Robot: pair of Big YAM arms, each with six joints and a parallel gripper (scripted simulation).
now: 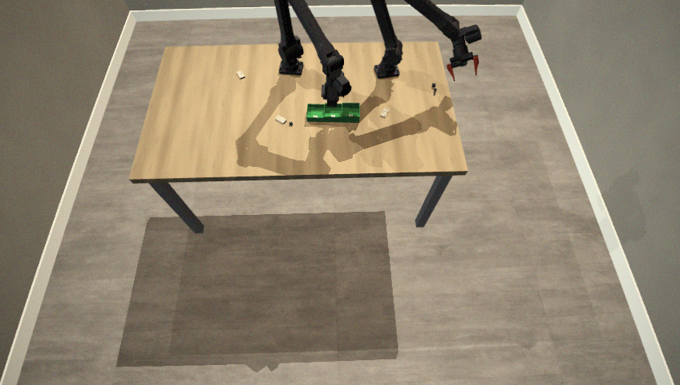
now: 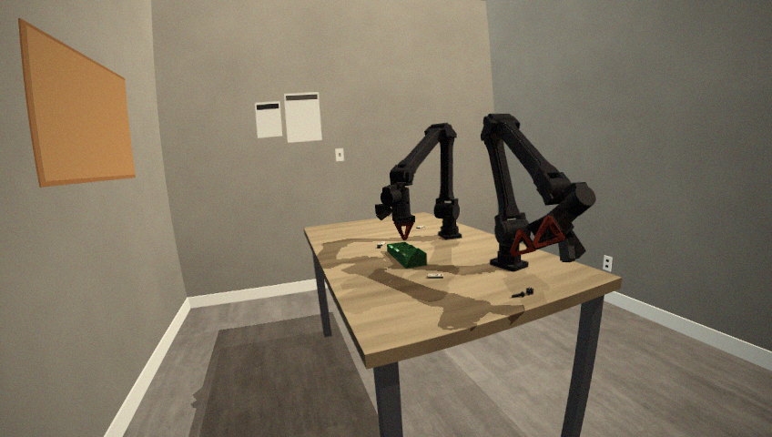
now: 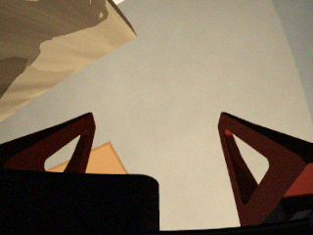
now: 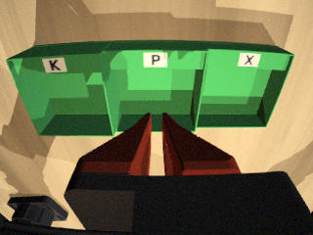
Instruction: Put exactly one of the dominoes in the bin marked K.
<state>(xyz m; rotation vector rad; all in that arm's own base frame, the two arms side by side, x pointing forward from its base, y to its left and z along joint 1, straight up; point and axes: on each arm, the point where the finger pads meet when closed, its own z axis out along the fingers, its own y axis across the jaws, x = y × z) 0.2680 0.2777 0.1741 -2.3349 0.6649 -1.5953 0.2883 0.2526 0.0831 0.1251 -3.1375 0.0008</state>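
Now: the green bin tray 60 mm below my right hand. Round my right hand: black bolt 510 mm to the left, 180 mm behind, 80 mm below; black nut 200 mm to the right, 80 mm below, 60 mm ahead.
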